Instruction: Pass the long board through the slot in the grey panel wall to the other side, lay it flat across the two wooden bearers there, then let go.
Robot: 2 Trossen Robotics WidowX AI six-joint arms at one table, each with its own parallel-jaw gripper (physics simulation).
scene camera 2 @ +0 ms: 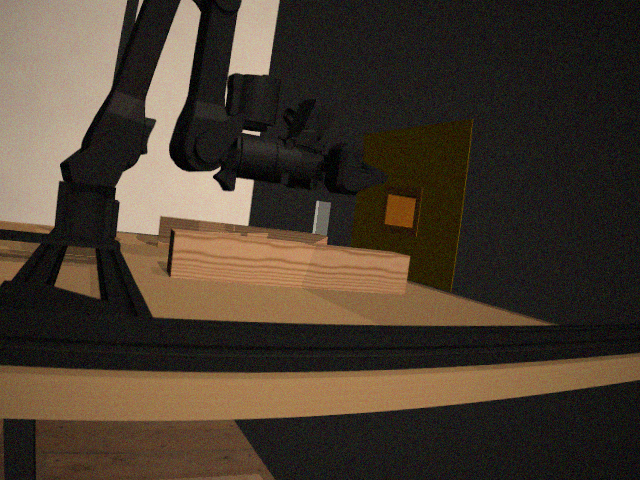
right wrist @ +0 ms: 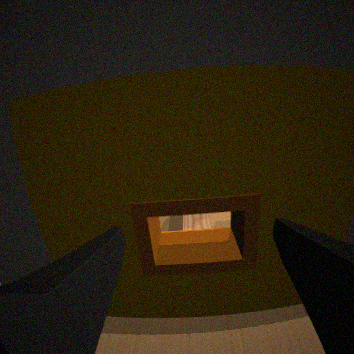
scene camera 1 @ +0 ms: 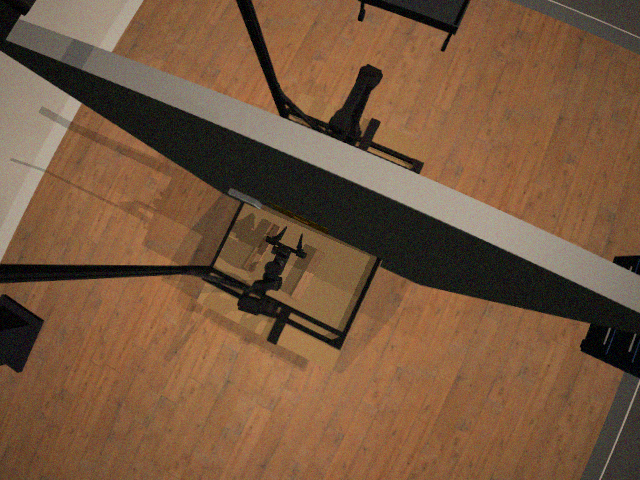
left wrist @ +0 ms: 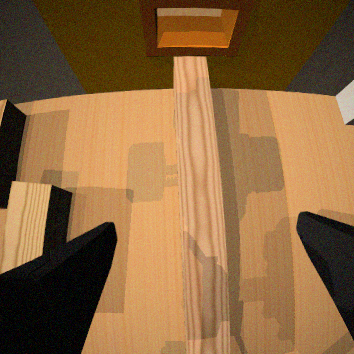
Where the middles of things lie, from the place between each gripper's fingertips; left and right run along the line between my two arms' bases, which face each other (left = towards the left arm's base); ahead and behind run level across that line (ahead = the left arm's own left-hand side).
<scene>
The slot (scene camera 2: 401, 206) is 10 mm behind my left hand, 200 mm to the right of it and 40 mm below it.
My right gripper is now 8 cm to the right of the slot and 4 cm above it.
</scene>
